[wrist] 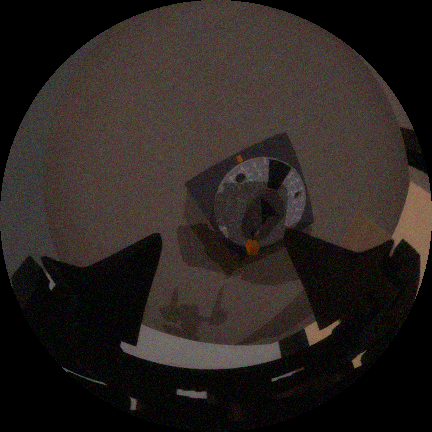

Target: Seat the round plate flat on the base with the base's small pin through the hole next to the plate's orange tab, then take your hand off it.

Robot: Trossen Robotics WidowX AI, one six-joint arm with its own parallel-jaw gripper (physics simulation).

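Frame: origin at the arm's base, x ahead, y left, z up, level; centimetres.
Where they show: gripper, fingertip midpoint: (224,237).
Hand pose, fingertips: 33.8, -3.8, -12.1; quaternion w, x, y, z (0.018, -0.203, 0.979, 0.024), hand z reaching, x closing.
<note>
Things, the pixels of their top centre, and the offset from my fingertips, as dx, dy, dz. "spot": a spot on its surface instead. Level surfaces: height alone.
- round grey plate at its top centre: (269,213) -4.2, -1.7, -4.0
- dark square base at a spot on its surface: (209,184) spot: +2.0, -1.5, -6.4
- plate's orange tab at its top centre: (253,251) -5.0, +2.8, -4.0
- small orange mark at a spot on its surface: (239,159) spot: +0.3, -5.1, -6.3
- table at its surface level: dz -8.8
The round grey plate (231,202) lies over the dark square base (209,184), and corners of the base show around it. The plate's orange tab (252,247) points toward the bottom of the view. A small orange mark (239,159) shows on the base near its upper left edge, on the other side of the plate from the tab. The plate has a dark window and small holes. Shadow darkens its middle and the area by the tab, so I cannot tell whether the pin is in the hole there or whether the plate lies fully flat. My gripper (224,237) is open and empty; the right fingertip appears close to the plate's lower right rim.
A brownish block face (361,232) shows at the right, partly behind the right finger. Shadows fall on the table (150,125) below the base. A pale surface (210,354) lies beyond the table's edge at the bottom, and a dark object (415,147) stands at the far right.
</note>
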